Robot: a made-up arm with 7 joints. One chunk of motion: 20 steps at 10 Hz.
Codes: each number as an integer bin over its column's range. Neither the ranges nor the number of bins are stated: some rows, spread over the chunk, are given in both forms.
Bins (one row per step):
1: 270 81 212 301 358 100 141
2: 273 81 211 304 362 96 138
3: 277 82 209 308 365 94 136
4: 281 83 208 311 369 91 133
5: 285 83 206 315 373 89 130
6: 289 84 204 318 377 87 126
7: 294 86 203 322 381 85 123
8: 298 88 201 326 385 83 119
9: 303 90 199 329 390 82 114
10: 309 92 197 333 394 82 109
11: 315 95 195 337 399 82 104
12: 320 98 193 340 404 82 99
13: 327 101 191 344 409 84 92
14: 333 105 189 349 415 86 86
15: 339 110 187 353 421 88 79
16: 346 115 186 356 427 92 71
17: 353 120 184 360 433 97 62
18: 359 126 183 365 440 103 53
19: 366 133 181 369 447 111 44
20: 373 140 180 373 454 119 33
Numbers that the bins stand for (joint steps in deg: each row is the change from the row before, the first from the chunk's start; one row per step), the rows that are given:
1: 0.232 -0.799 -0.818 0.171 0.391 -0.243 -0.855
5: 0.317 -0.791 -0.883 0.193 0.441 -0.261 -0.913
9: 0.420 -0.765 -0.958 0.215 0.497 -0.272 -0.998
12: 0.516 -0.736 -1.023 0.232 0.544 -0.272 -1.077
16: 0.664 -0.672 -1.098 0.257 0.621 -0.256 -1.225
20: 0.817 -0.579 -1.163 0.284 0.710 -0.214 -1.426
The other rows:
2: 0.249 -0.799 -0.829 0.176 0.404 -0.250 -0.871
3: 0.272 -0.795 -0.850 0.182 0.414 -0.253 -0.881
4: 0.295 -0.791 -0.861 0.187 0.428 -0.258 -0.897
6: 0.340 -0.788 -0.904 0.198 0.454 -0.264 -0.934
7: 0.368 -0.780 -0.915 0.204 0.468 -0.267 -0.950
8: 0.391 -0.773 -0.937 0.210 0.481 -0.270 -0.971
10: 0.454 -0.758 -0.980 0.221 0.511 -0.272 -1.024
11: 0.488 -0.747 -1.001 0.228 0.527 -0.272 -1.050
13: 0.556 -0.724 -1.044 0.239 0.561 -0.268 -1.114
14: 0.590 -0.710 -1.066 0.246 0.581 -0.265 -1.146
15: 0.624 -0.691 -1.087 0.253 0.601 -0.262 -1.183
17: 0.703 -0.654 -1.120 0.264 0.641 -0.248 -1.272
18: 0.737 -0.632 -1.130 0.271 0.664 -0.239 -1.320
19: 0.777 -0.605 -1.152 0.278 0.687 -0.226 -1.368

